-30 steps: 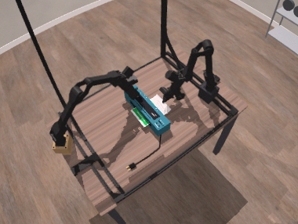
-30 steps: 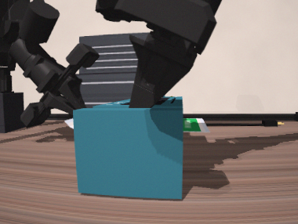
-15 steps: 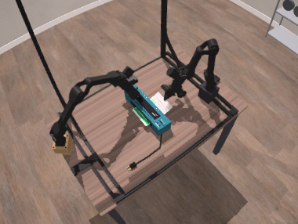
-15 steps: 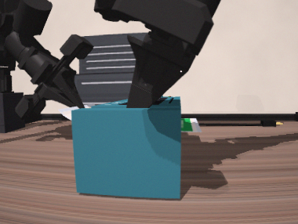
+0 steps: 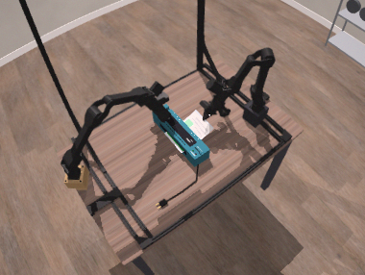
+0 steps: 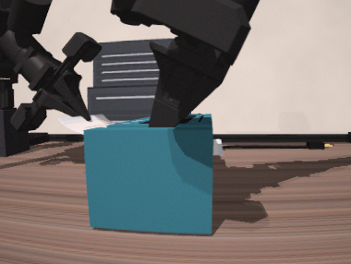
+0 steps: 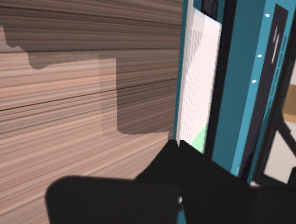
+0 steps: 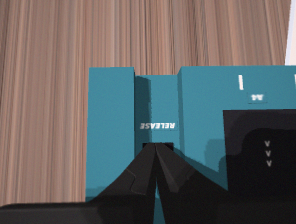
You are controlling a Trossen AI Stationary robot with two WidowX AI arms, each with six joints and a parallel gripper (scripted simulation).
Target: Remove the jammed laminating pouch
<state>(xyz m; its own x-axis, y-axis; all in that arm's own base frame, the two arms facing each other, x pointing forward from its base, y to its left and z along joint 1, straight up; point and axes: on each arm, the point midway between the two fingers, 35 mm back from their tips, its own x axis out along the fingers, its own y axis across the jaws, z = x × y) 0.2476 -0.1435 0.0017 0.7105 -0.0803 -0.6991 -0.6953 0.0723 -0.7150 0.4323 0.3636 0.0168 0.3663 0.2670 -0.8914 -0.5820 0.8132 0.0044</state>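
My right hand is 10 mm to the right of the release key and 40 mm above it. Round my right hand: plug: 460 mm ahead, 180 mm to the right, 90 mm below.
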